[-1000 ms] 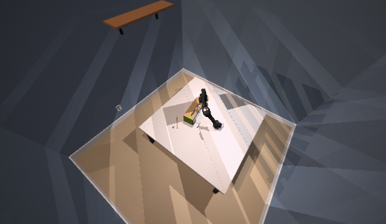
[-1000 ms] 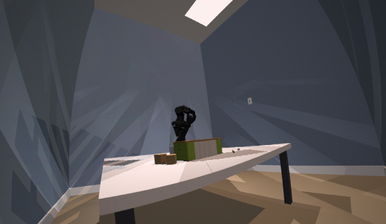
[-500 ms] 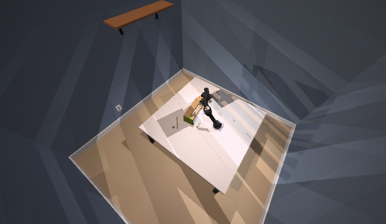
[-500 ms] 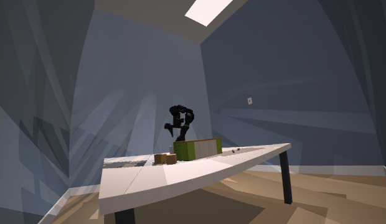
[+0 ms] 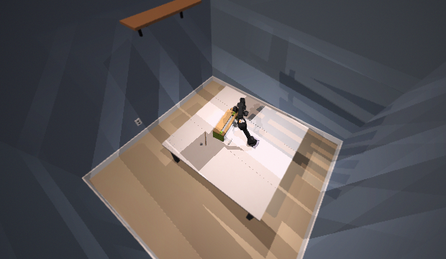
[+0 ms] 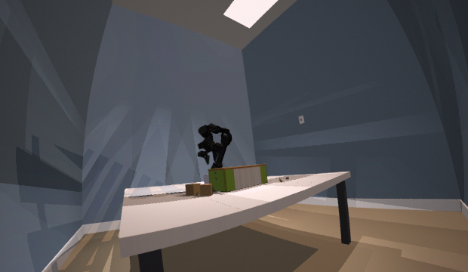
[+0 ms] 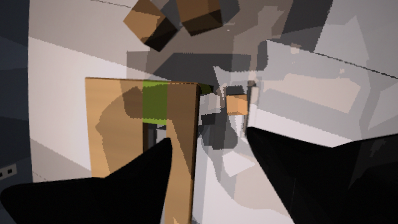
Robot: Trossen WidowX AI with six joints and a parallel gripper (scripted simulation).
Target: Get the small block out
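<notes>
My gripper tip is now 2 cm past the small block, 2 cm to the left of it and 15 cm above it. The rest, counted from my gripper tip: small brown box: 6 cm ahead, 16 cm to the right, 14 cm below; then thin stick: 19 cm ahead, 43 cm to the left, 16 cm below.
</notes>
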